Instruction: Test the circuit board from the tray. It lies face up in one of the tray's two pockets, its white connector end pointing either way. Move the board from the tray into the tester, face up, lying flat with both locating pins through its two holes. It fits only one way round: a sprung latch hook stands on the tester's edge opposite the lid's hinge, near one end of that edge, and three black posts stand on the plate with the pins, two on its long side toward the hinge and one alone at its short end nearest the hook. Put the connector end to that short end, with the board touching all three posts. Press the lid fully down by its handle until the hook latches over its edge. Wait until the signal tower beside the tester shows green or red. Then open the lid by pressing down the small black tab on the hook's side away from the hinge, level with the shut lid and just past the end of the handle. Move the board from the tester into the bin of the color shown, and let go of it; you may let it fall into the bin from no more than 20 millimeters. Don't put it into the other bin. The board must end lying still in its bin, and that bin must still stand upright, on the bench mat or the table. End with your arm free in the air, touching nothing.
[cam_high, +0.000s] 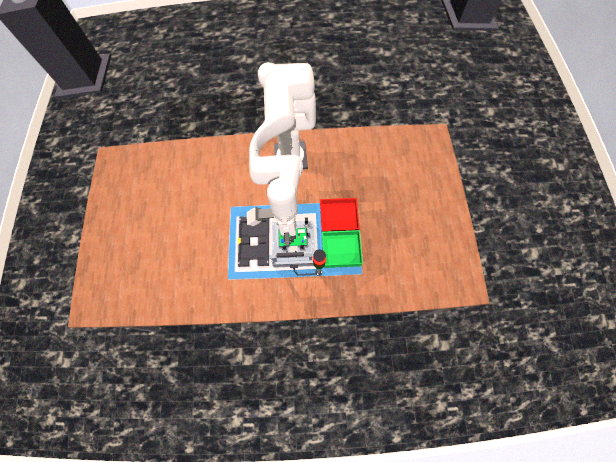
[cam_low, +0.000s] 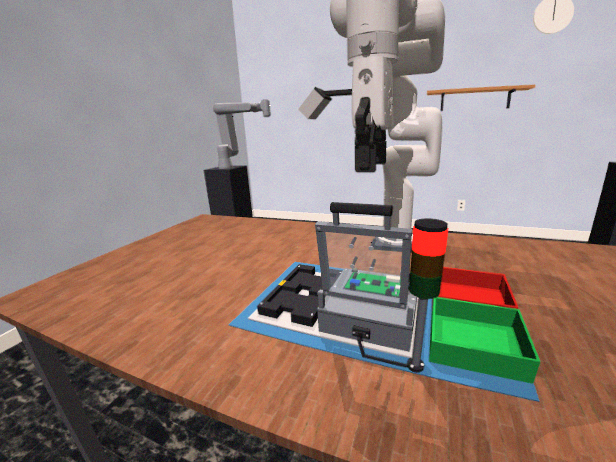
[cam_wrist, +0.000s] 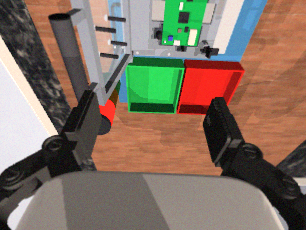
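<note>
The green circuit board is 26 cm below my hand and 6 cm behind it. From my hand the other things lie so: small black tab: 24 cm below, 12 cm behind, 6 cm to the left; then clear lid: 15 cm below, 6 cm ahead; then tester plate: 26 cm below, 5 cm behind, 1 cm to the left.
</note>
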